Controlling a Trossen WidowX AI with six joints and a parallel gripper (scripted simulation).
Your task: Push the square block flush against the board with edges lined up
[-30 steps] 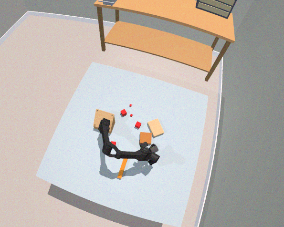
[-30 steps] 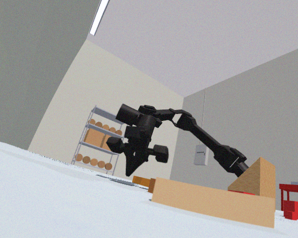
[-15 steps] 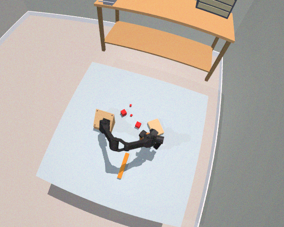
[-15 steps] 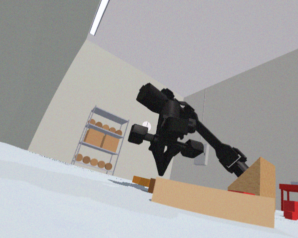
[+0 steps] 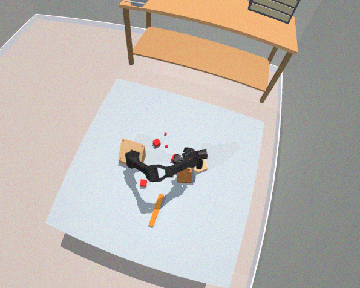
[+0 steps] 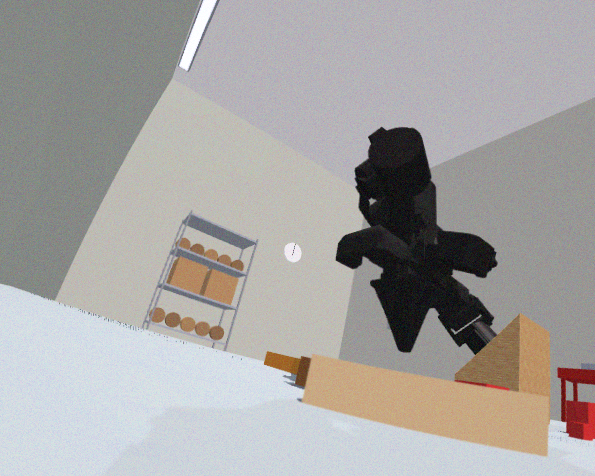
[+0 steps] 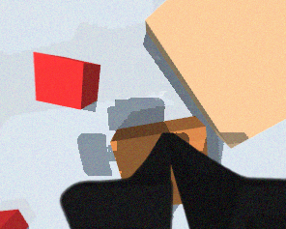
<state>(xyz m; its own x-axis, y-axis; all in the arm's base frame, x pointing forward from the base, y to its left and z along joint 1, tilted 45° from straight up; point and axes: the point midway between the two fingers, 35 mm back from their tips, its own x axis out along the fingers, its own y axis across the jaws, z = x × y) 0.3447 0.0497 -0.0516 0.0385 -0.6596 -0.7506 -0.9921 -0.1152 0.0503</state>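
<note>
Now: gripper tip 10 mm short of the orange square block, 60 mm to the left of it and 40 mm above it. The rest, counted from my gripper tip: orange board (90 mm behind, 350 mm to the right, 40 mm below); then pale tan slab (60 mm ahead, 70 mm to the left, 40 mm below).
</note>
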